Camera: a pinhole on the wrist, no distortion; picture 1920 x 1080 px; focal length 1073.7 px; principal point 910.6 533.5 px. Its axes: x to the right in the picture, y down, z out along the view. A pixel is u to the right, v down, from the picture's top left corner.
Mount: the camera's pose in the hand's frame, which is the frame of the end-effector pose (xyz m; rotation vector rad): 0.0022 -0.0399 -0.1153 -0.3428 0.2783 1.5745
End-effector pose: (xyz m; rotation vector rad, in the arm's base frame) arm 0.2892 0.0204 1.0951 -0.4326 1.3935 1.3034
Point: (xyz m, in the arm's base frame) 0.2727 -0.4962 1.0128
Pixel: behind the camera
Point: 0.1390 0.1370 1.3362
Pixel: 1635.8 875.8
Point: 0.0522 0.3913 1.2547
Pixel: 1462.6 297.6
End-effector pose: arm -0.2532 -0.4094 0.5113 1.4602 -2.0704 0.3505
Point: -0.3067 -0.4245 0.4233
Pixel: 853.4 629.7
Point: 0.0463 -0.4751 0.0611
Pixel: outside the picture
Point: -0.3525 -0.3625 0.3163
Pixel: 955.8 934.7
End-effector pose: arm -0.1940 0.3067 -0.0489 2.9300 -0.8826 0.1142
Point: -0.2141 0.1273 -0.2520
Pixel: 1038.7 311.4
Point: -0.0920 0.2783 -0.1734
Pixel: 449.0 78.1
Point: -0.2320 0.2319 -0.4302
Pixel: 702.3 550.3
